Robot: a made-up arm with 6 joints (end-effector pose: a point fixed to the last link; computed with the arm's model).
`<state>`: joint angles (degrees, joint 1 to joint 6).
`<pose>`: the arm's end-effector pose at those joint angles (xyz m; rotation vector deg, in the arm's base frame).
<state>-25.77 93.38 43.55 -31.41 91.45 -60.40</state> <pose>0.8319 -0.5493 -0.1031 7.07 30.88 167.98</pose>
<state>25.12 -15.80 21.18 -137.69 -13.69 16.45</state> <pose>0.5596 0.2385 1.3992 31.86 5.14 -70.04</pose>
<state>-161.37 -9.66 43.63 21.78 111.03 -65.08</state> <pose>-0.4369 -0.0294 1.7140 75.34 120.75 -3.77</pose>
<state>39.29 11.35 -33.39 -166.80 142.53 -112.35</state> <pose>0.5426 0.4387 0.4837 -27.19 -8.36 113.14</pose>
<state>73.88 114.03 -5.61 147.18 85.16 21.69</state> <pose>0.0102 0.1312 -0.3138 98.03 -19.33 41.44</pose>
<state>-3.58 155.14 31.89 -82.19 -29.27 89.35</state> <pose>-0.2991 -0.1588 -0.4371 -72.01 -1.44 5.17</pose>
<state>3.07 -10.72 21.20 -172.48 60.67 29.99</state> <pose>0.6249 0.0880 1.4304 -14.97 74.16 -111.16</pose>
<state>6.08 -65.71 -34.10 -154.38 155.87 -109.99</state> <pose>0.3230 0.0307 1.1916 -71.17 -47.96 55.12</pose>
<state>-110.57 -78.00 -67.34 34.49 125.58 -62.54</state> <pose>-0.2180 -0.2903 0.8873 31.52 136.69 55.63</pose>
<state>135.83 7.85 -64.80 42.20 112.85 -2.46</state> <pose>-0.1667 0.3639 0.3370 88.67 -36.54 0.55</pose>
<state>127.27 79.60 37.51 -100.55 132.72 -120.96</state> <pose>-0.5939 0.8229 0.0634 42.36 62.02 -79.93</pose>
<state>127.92 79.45 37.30 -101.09 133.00 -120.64</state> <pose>-0.6036 0.8152 0.0641 41.93 61.70 -80.24</pose>
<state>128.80 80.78 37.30 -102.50 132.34 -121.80</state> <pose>-0.6102 0.7945 0.0421 40.63 61.60 -80.10</pose>
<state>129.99 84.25 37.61 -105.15 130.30 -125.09</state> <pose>-0.6097 0.7540 -0.0113 38.19 61.85 -79.41</pose>
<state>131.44 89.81 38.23 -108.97 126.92 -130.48</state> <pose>-0.5966 0.6920 -0.0918 34.99 62.59 -78.50</pose>
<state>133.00 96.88 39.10 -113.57 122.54 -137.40</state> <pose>-0.5659 0.6120 -0.1858 31.79 63.88 -77.84</pose>
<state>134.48 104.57 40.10 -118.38 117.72 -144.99</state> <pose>-0.5177 0.5228 -0.2769 29.42 65.64 -77.72</pose>
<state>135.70 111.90 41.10 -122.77 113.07 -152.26</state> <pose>-0.4590 0.4364 -0.3523 28.29 67.57 -78.01</pose>
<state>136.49 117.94 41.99 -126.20 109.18 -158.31</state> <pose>-0.4020 0.3655 -0.4052 28.28 69.41 -78.43</pose>
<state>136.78 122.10 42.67 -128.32 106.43 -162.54</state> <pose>-0.3582 0.3181 -0.4367 28.75 70.88 -78.74</pose>
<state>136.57 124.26 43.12 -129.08 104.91 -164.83</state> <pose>-0.3330 0.2961 -0.4513 29.19 71.89 -78.86</pose>
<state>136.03 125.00 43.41 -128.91 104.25 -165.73</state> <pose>-0.3224 0.2924 -0.4559 29.39 72.58 -78.86</pose>
